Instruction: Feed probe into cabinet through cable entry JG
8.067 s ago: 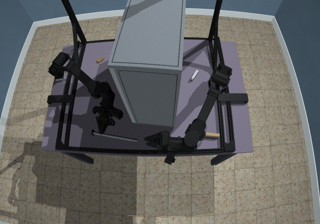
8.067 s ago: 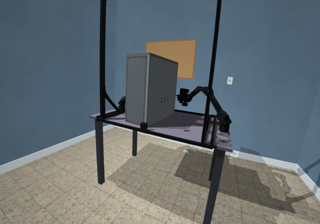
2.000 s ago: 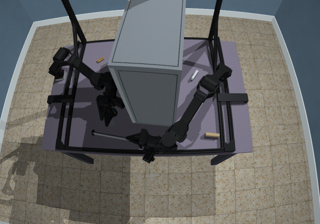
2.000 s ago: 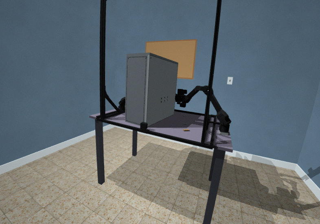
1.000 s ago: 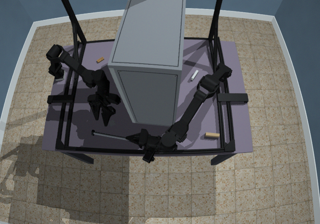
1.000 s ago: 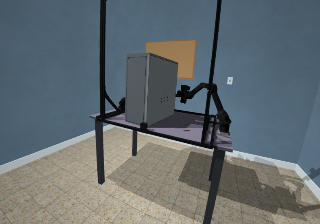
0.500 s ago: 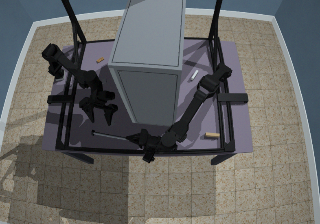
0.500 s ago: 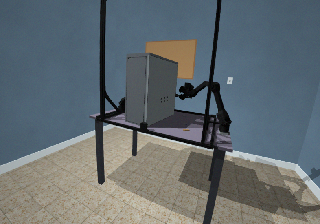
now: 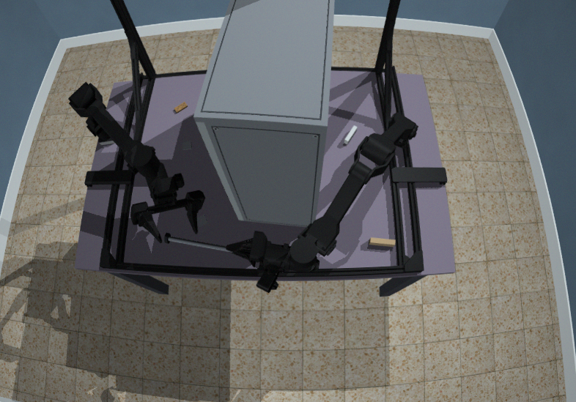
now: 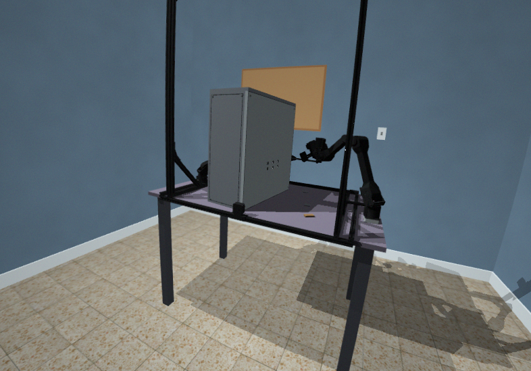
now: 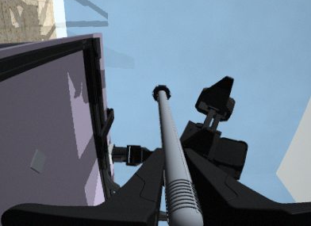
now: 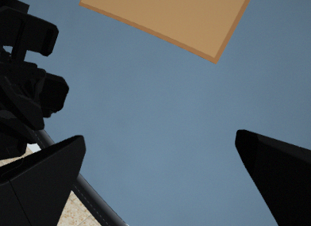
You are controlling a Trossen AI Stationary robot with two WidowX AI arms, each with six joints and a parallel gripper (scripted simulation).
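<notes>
The probe lies 70 mm below my right hand, 60 mm to the left of it and 30 mm ahead of it. The rest, counted from my right hand: wooden block 540 mm to the left, 250 mm below, 40 mm behind; then white block 450 mm to the left, 400 mm behind, 250 mm below; then JG mark 270 mm behind, 140 mm to the left, 90 mm below.
The probe lies 10 mm behind my left hand and 90 mm to the right of it. Also, from my left hand: wooden block (80 mm behind, 380 mm to the left, 180 mm below); white block (440 mm behind, 290 mm to the left, 190 mm below); JG mark (300 mm behind, 20 mm to the right, 20 mm below).
</notes>
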